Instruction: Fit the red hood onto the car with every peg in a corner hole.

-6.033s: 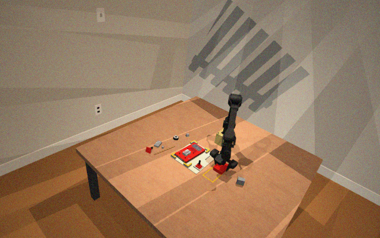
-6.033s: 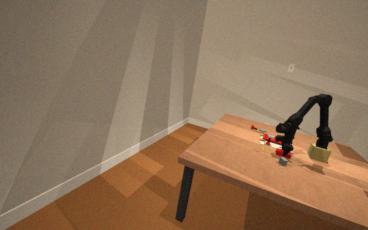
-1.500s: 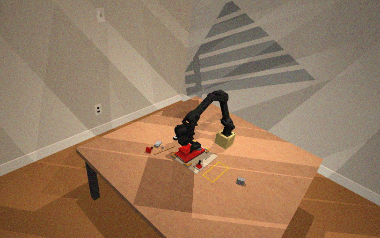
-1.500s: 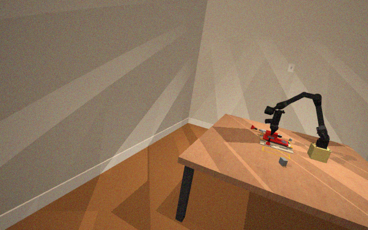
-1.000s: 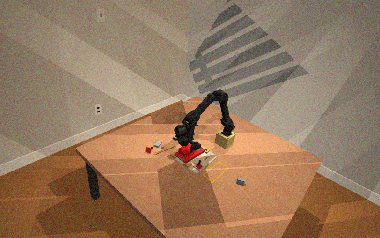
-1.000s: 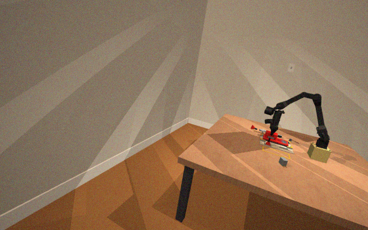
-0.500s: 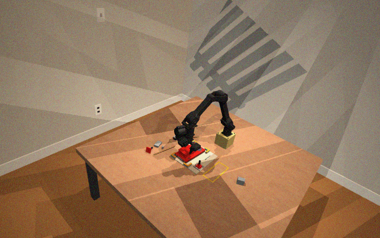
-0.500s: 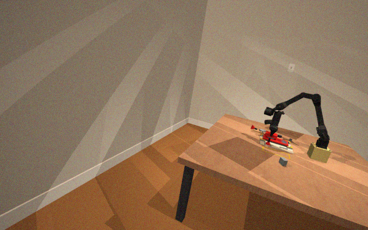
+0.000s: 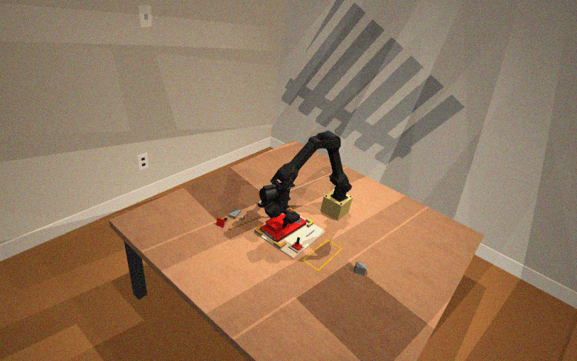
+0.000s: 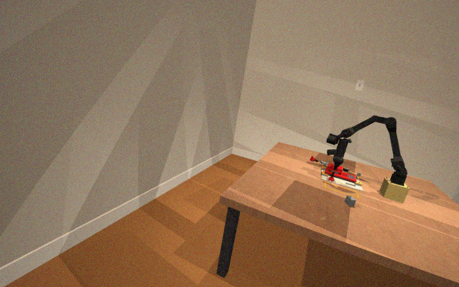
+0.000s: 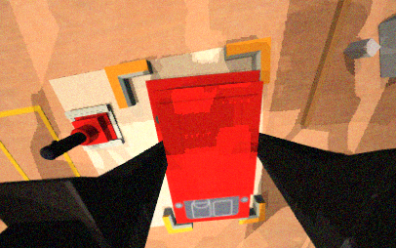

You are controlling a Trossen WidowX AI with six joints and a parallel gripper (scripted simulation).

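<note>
My gripper tip is 1 cm below the red hood. The rest, counted from my gripper tip: thin rod: 13 cm to the right, 9 cm ahead, 5 cm below; grey engine block: 3 cm below, 1 cm behind; jig: 5 cm behind, 4 cm below, 2 cm to the left.
</note>
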